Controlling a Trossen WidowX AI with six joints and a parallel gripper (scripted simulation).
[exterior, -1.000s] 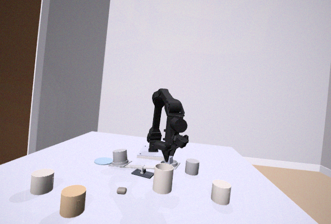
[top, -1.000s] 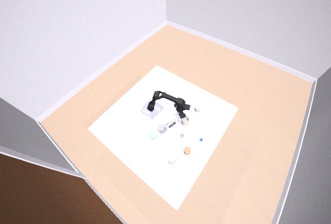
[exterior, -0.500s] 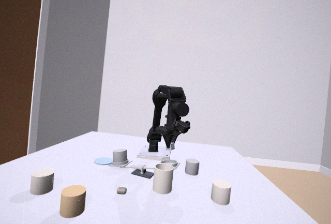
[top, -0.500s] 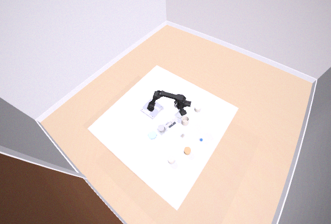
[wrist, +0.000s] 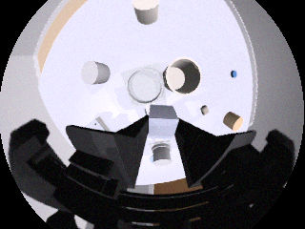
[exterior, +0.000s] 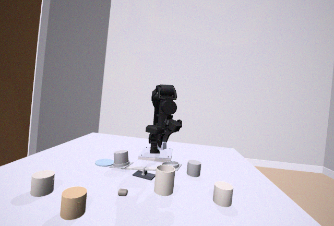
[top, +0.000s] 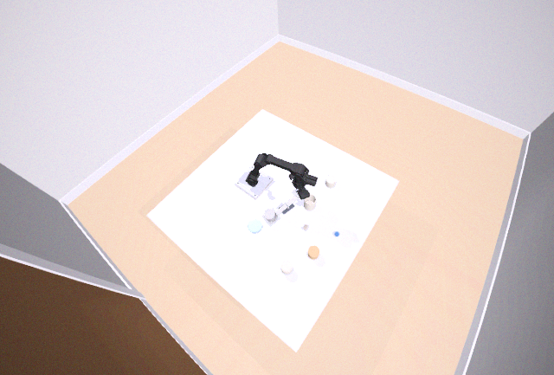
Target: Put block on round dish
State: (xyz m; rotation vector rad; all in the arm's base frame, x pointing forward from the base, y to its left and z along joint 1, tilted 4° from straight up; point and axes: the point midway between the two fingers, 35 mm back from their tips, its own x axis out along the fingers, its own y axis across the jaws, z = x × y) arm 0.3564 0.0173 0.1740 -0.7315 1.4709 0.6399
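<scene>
The light blue round dish is 19 cm behind my gripper tip, 28 cm to the right of it and 16 cm below it. From my gripper tip the other things lie so: pale block 1 cm above; then small lump 12 cm ahead, 14 cm to the right, 15 cm below; then small blue ball 32 cm ahead, 10 cm to the right, 16 cm below.
</scene>
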